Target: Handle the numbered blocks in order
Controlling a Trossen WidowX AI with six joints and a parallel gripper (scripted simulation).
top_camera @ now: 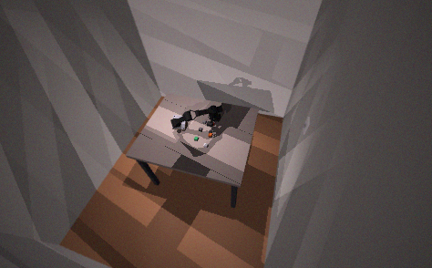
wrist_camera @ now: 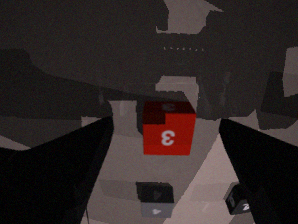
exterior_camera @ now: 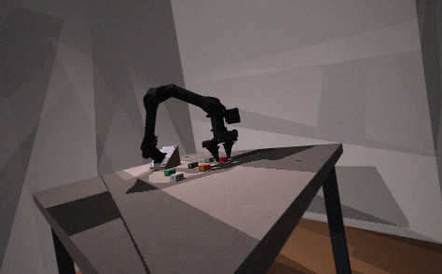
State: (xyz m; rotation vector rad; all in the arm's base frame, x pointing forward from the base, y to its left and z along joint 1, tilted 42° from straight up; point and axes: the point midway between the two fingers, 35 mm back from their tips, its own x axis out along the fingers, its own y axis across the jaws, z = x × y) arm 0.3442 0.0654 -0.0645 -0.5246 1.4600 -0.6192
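Now: gripper tip right at the red block. Round my gripper tip: grey block 10 cm behind, 1 cm to the left; then orange block 14 cm to the right, 1 cm ahead; then black block 11 cm behind, 9 cm to the right.
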